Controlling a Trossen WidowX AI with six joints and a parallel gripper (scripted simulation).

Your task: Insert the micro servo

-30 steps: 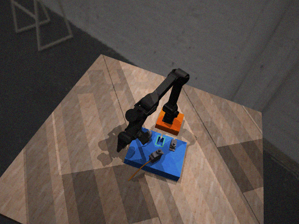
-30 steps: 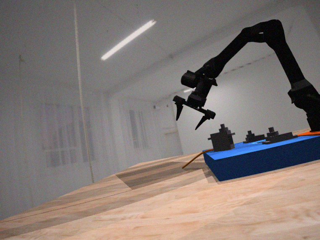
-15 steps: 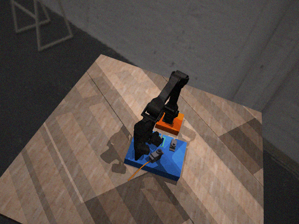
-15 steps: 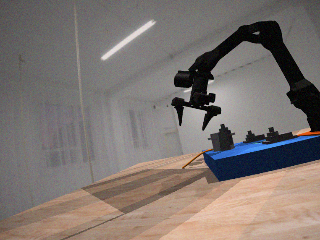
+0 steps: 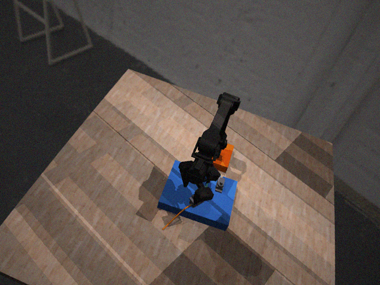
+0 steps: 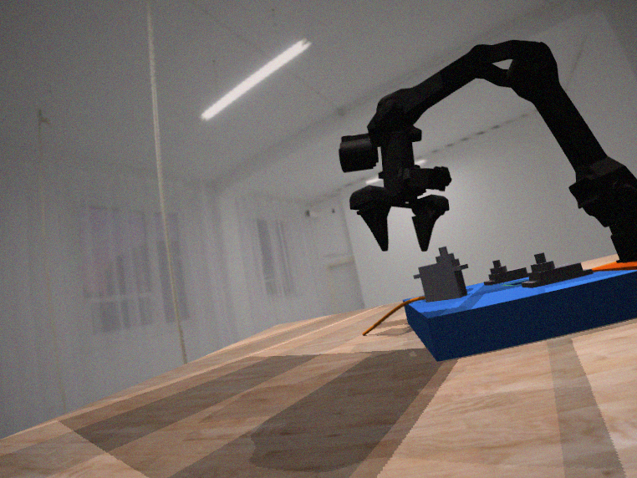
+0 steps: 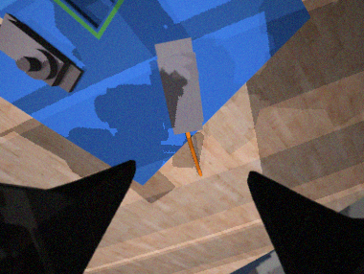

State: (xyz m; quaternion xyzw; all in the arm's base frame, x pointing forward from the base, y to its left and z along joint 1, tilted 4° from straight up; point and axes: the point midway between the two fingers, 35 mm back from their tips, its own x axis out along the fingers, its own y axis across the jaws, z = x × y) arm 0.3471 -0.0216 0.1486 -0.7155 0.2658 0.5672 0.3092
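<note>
Right now the blue deck is 60 mm behind my gripper tip, 30 mm to the left of it and 110 mm below it.
</note>
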